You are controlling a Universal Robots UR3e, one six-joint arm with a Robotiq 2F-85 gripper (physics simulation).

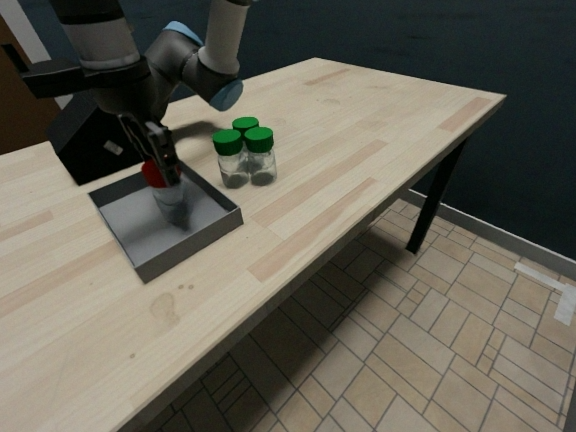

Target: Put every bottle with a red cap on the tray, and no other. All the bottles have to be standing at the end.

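Note:
A clear bottle with a red cap (153, 175) is inside the grey tray (190, 251) and looks upright on its floor. My gripper (162, 174) is open around the red cap, with no grip on it. The near finger hides the right side of the cap, and the far finger is mostly hidden behind it. Three clear bottles with green caps stand close together on the table, right of the tray and outside it: a front left one (227, 142), a front right one (259, 140) and a back one (245, 124), mostly hidden by the other two.
The wooden table (320, 210) carries the tray and the bottles. Its long edge runs from lower left to upper right. The arm (130, 85) reaches in from the upper left over the tray. A black box-like shape (95, 145) is behind the tray.

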